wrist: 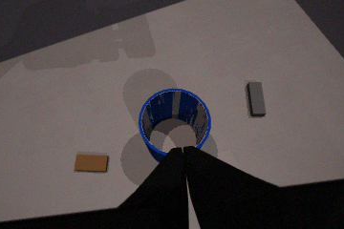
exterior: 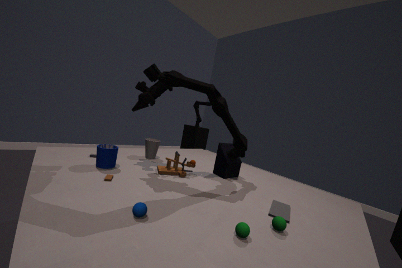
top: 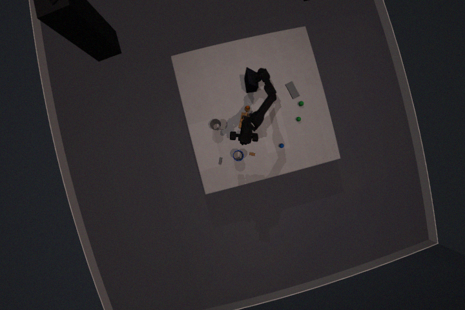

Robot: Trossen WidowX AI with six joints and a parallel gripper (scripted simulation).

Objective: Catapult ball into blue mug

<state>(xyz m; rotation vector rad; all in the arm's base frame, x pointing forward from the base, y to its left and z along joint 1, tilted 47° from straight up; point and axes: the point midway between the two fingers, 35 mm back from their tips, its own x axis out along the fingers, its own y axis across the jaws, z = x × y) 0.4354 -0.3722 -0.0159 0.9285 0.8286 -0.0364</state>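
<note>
Right now the orange ball is 300 mm behind my gripper tip, 220 mm below it and 160 mm to the left of it. Also, from my gripper tip: catapult frame (220 mm behind, 200 mm below, 120 mm to the left); then blue mug (250 mm below, 70 mm ahead, 40 mm to the right); then small wooden block (280 mm below, 100 mm ahead, 90 mm to the left).
</note>
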